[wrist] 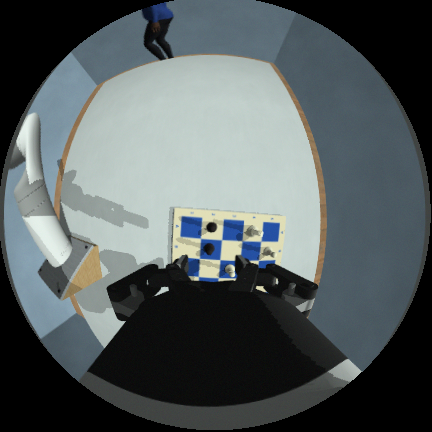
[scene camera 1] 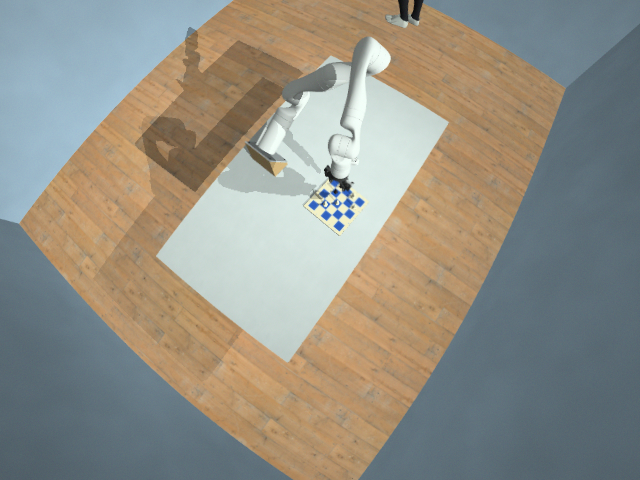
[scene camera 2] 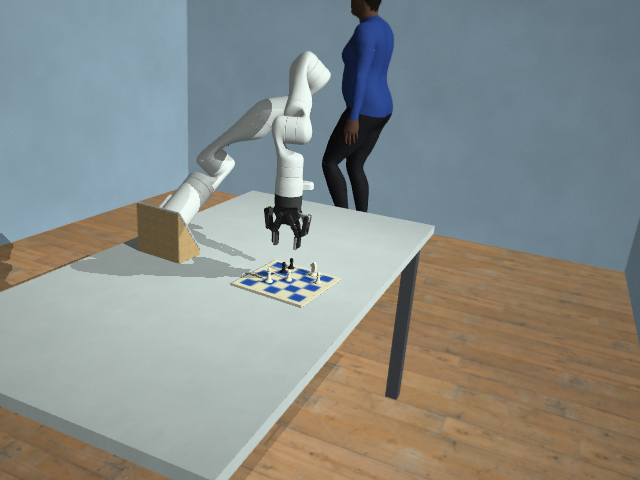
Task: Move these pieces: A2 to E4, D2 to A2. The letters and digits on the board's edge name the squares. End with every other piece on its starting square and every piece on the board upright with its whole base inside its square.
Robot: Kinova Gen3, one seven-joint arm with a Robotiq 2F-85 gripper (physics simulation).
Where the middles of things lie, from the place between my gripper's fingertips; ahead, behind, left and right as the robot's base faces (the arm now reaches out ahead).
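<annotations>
Chessboard (scene camera 2: 302,289): 3 cm ahead of my hand, 5 cm to the right of it, 8 cm below it.
</annotations>
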